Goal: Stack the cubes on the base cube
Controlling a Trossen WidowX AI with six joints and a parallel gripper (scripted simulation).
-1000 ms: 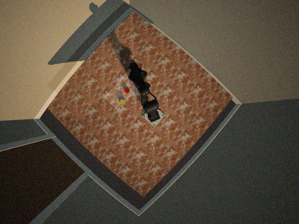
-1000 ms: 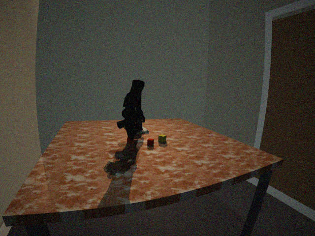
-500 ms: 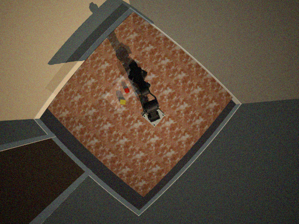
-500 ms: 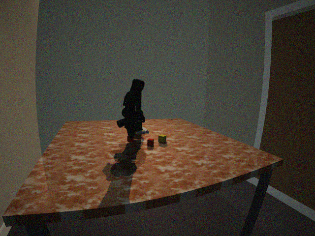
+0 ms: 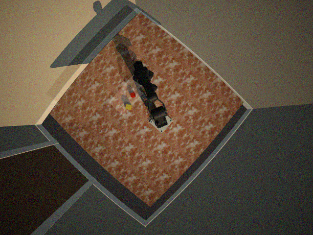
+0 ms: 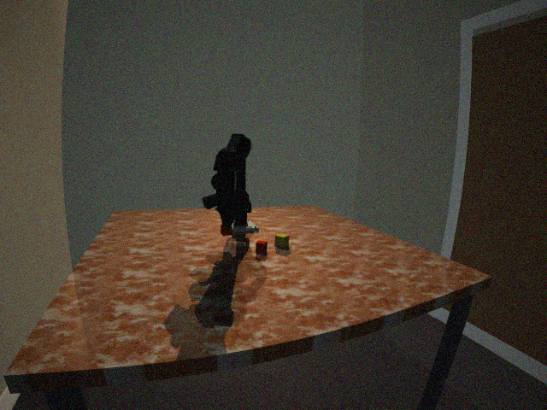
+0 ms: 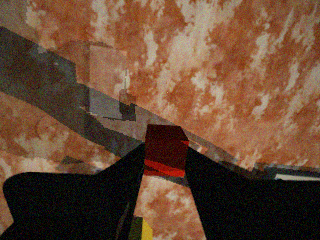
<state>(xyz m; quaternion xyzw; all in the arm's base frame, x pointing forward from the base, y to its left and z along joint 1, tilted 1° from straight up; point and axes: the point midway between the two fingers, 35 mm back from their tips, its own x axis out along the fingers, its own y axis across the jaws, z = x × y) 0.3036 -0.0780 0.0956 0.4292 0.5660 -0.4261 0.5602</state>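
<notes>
Right now the yellow base cube is 220 mm to the left of my gripper tip, 50 mm below it and 40 mm behind it. Also, from my gripper tip: red cube: 130 mm to the left, 60 mm below, 30 mm ahead.
</notes>
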